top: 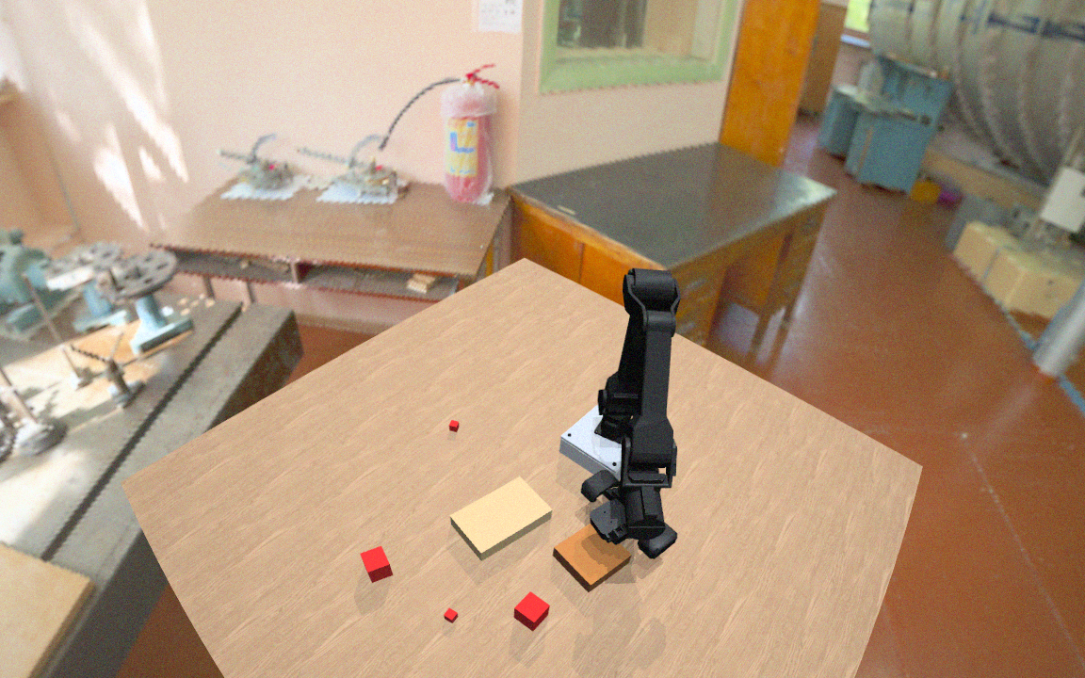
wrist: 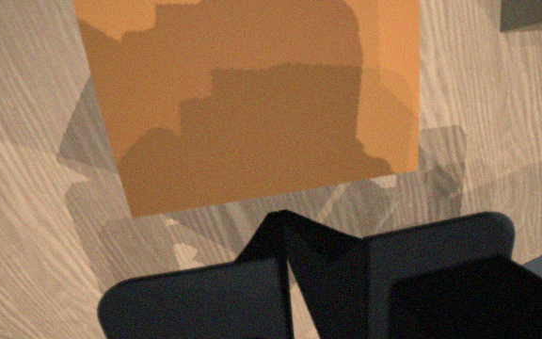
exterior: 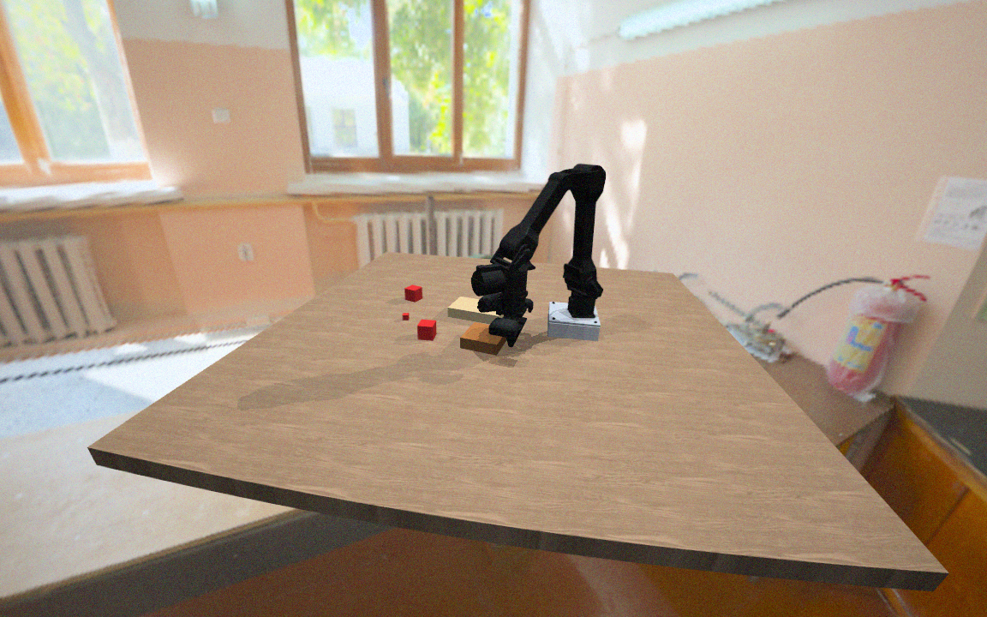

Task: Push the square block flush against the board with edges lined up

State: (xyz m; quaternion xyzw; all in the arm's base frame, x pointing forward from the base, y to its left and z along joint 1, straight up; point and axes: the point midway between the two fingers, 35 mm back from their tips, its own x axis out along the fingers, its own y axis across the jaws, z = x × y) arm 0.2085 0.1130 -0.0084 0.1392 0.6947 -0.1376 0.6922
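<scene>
The brown square block is 7 cm ahead of my gripper tip, 3 cm to the right of it and 1 cm above it. Round my gripper tip: pale tan board: 21 cm to the right, 8 cm ahead, 1 cm above.
</scene>
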